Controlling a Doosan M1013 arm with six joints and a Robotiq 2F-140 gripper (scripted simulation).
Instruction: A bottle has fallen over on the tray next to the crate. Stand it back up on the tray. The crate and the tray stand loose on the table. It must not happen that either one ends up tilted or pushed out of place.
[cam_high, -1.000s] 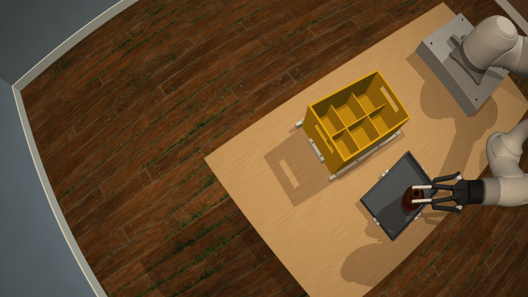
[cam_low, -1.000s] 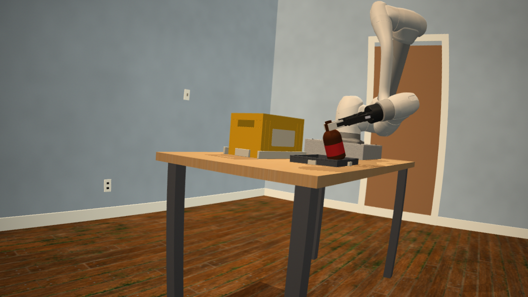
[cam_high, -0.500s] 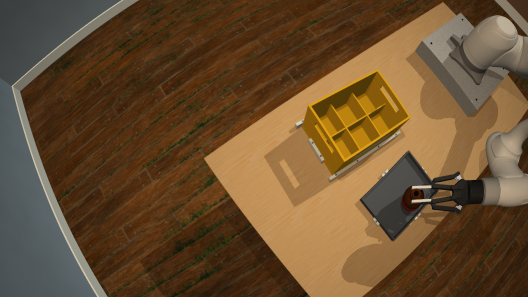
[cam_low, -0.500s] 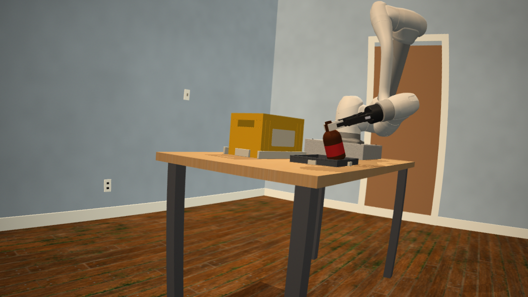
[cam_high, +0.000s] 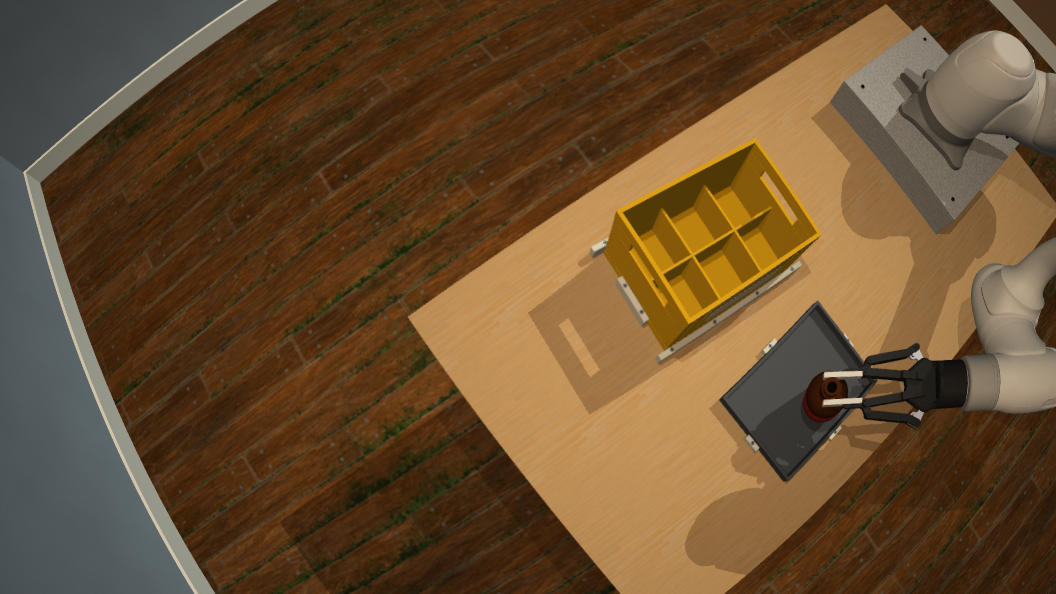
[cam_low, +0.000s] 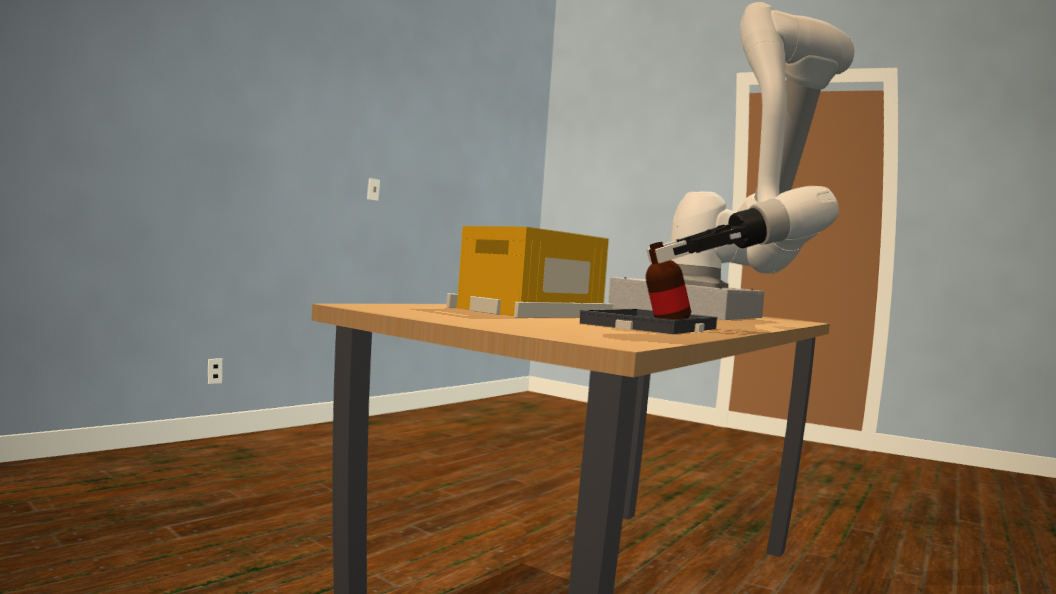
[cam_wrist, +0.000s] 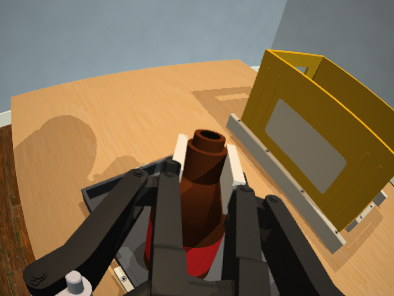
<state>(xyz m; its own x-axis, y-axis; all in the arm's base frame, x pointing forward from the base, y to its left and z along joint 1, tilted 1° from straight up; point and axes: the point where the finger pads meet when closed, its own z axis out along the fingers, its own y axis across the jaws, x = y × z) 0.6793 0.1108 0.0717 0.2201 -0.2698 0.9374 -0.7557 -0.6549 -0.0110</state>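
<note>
My hand is 6 cm above the bottle. The rest, counted from my hand: yellow crate: 31 cm to the right, 6 cm below, 4 cm behind; dark grey tray: 14 cm below, 2 cm to the right, 1 cm behind.
</note>
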